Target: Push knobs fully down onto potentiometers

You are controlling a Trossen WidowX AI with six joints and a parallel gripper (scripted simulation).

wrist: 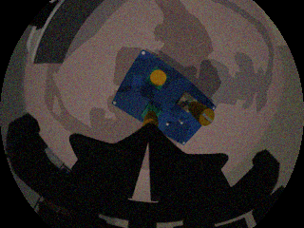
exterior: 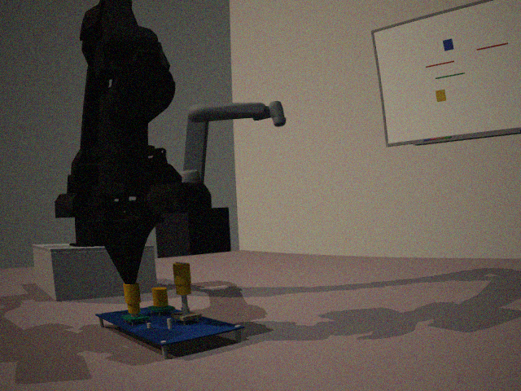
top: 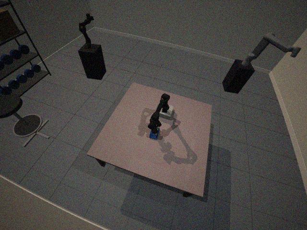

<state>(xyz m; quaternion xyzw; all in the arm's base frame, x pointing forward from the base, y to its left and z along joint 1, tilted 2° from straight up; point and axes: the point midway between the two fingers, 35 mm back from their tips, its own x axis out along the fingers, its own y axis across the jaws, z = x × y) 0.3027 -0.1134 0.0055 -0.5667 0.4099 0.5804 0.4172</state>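
The knob lies 4 cm to the left of my gripper tip, 4 cm ahead of it and 1 cm above it. The rest, counted from my gripper tip: green potentiometer: 2 cm below.
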